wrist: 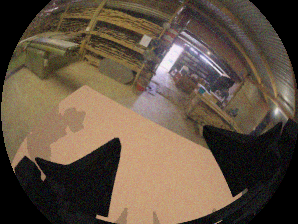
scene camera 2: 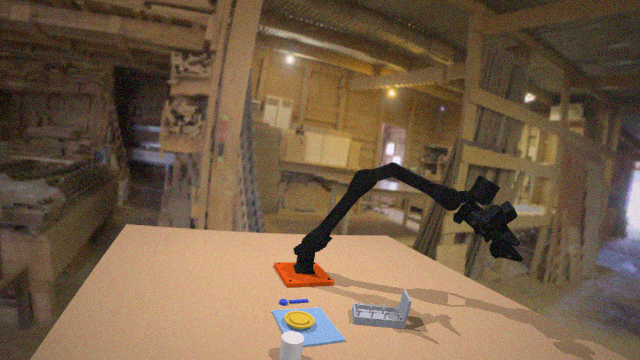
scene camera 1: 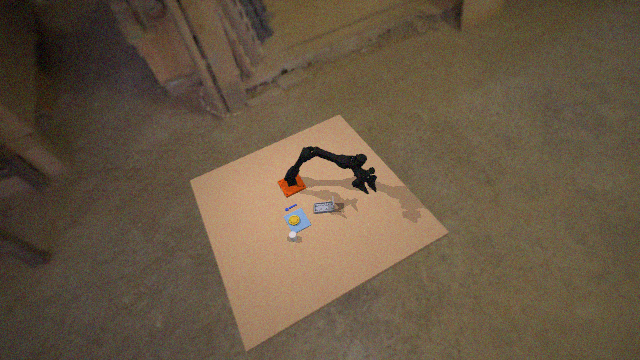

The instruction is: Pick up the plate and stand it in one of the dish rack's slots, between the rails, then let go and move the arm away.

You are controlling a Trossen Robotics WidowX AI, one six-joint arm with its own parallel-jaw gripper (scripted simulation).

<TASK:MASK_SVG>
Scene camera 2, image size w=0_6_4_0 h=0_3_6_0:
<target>gripper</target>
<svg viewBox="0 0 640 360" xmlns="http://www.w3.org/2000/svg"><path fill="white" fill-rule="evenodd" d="M478 210L471 218L470 226L474 229L475 233L480 233L484 237L486 243L492 240L489 250L491 255L496 259L500 257L522 262L523 258L513 247L520 245L520 242L507 226L509 222L518 216L513 205L506 201L500 206L492 205L488 210Z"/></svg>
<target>grey dish rack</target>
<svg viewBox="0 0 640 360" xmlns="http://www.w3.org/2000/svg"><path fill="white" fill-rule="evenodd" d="M406 289L403 289L399 306L396 305L395 308L387 307L385 304L381 307L372 305L372 303L371 305L359 304L360 302L353 303L353 324L405 329L412 302Z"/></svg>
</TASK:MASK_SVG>
